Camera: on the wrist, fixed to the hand. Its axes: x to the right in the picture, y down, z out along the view.
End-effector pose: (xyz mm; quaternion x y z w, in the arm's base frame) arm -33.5 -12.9 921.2 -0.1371 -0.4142 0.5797 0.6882
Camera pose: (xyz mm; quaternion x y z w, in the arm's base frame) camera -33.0 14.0 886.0 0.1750 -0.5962 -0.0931 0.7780
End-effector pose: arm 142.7 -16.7 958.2 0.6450 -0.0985 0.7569 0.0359
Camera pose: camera 106.3 -41.9 960.4 0.6484 0.2371 0.3797 0.6158
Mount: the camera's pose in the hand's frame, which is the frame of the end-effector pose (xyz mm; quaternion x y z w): 10.0 31.0 -30.0 -0.1571 -0.1767 -0.6693 0.7044
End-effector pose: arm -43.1 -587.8 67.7 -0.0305 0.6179 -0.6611 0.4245
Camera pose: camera -50.2 -566.2 29.7 0.6185 -0.4437 0.6473 0.0391
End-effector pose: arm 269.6 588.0 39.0 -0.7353 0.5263 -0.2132 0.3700
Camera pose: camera 233.0 563.8 33.5 -0.9660 -0.1533 -0.1852 0.0954
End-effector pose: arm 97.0 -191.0 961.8 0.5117 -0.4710 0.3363 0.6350
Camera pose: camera 79.7 -154.8 980.6 0.6353 -0.1543 -0.3525 0.6695
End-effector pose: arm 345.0 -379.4 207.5 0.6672 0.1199 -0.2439 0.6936
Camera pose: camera 373.7 -352.0 227.0 0.2376 0.4467 -0.7350 0.4513
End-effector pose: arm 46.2 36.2 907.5 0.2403 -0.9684 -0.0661 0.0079
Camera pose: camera 24.4 55.0 941.2 -0.8045 0.5123 0.2464 0.1720
